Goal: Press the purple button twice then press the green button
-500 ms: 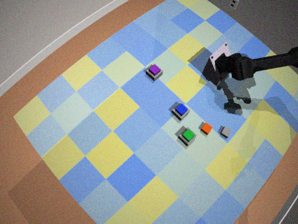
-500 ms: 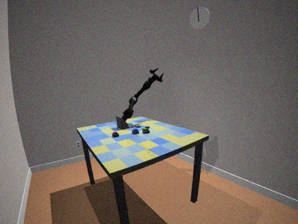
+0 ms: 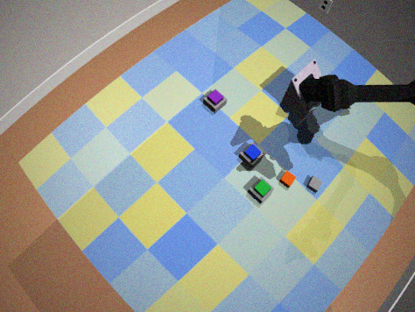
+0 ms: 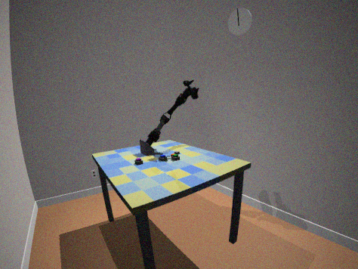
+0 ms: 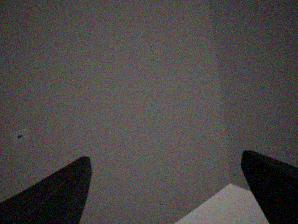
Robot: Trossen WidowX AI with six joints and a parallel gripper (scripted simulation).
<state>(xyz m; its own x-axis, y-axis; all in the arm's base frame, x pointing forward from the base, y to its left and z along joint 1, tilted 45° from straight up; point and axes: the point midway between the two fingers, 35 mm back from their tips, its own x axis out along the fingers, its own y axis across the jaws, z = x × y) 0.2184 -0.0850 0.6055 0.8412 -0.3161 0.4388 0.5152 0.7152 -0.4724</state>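
Right now the purple button is 5 cm behind my gripper tip, 55 cm to the right of it and 56 cm below it. The rest, counted from my gripper tip: green button: 5 cm ahead, 28 cm to the right, 56 cm below; then blue button: 36 cm to the right, 56 cm below.
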